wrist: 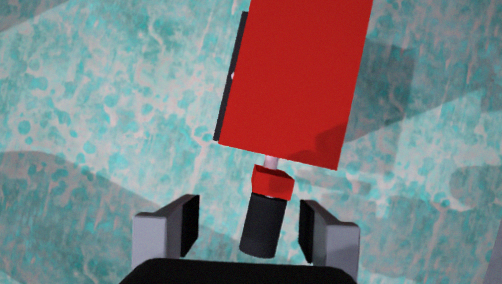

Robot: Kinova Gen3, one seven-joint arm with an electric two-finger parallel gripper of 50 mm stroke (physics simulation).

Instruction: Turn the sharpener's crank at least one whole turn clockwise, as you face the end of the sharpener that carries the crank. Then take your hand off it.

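Places are measured from the arm's base along level axes (x ahead, y left, z up), in centimetres.
Pixels of known places: gripper, between the fingertips: (248, 218).
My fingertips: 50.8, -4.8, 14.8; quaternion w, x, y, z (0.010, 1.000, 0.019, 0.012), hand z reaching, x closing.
Note:
Behind a point stands the place of what it marks, as x, y, z.
The sharpener (295, 80) @(53.0, 3.0, 10.8) is a red box in the upper middle of the wrist view, its top edge cut off by the frame. A thin dark strip shows along its left side. From its near end a short pale shaft (270, 162) @(52.1, -2.3, 6.7) runs to the crank's red arm (272, 183). The crank's black cylindrical handle (263, 226) @(51.7, -5.7, 12.3) points toward the camera's lower edge, tilted slightly. My gripper (248, 218) @(50.8, -4.8, 14.8) is open, one finger on each side of the black handle in the view, with a visible gap on both sides. The handle looks nearer to the right finger. How their heights compare is hard to tell.
The sharpener stands on a mottled turquoise and pinkish-grey table top (100, 115) @(36.0, 0.5, -1.9). Shadows fall to the right of the red box and across the lower left. A grey edge (495, 260) shows at the lower right corner.

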